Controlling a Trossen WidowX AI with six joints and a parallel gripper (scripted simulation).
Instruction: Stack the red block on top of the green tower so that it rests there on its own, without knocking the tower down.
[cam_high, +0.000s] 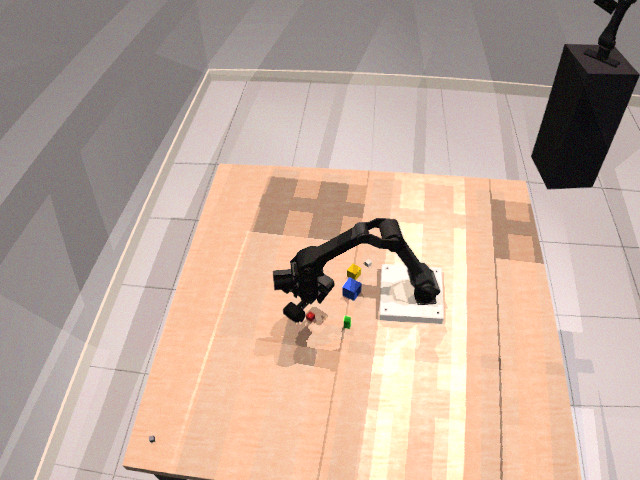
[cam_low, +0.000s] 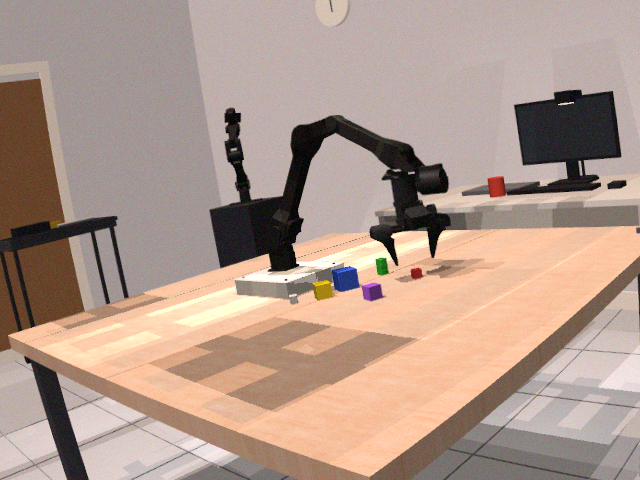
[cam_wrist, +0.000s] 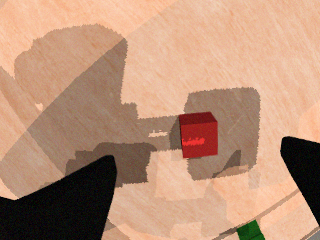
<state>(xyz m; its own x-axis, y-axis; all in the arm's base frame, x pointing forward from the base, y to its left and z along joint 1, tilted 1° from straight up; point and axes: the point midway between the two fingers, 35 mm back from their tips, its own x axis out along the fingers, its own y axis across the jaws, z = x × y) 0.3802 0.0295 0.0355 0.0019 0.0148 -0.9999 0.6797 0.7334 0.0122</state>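
My gripper tip is 30 mm above the red block. From my gripper tip the other things lie so: purple cube (20 mm behind, 170 mm to the right, 20 mm below); yellow cube (160 mm behind, 170 mm to the right, 20 mm below); blue cube (140 mm behind, 90 mm to the right, 10 mm below).
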